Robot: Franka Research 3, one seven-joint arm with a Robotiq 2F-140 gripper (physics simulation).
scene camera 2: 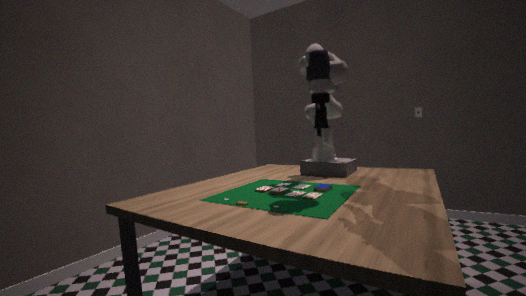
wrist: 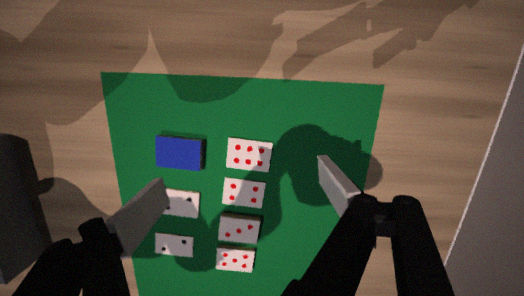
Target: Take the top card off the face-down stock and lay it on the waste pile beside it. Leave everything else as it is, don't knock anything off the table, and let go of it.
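The face-down stock is a blue-topped block on the green mat. Beside it lies a white pile with black pips, partly behind a finger in the wrist view; it looks like the waste pile, though nothing marks it. My gripper is open and empty, pointing down high above the mat. In the wrist view, the stock is at the upper left of the space between the fingers, near the left fingertip.
Another black-pip card lies beyond the waste pile. Red-pip cards with six, four, three and five pips form the neighbouring column. An orange piece and small white discs lie near the mat's front edge.
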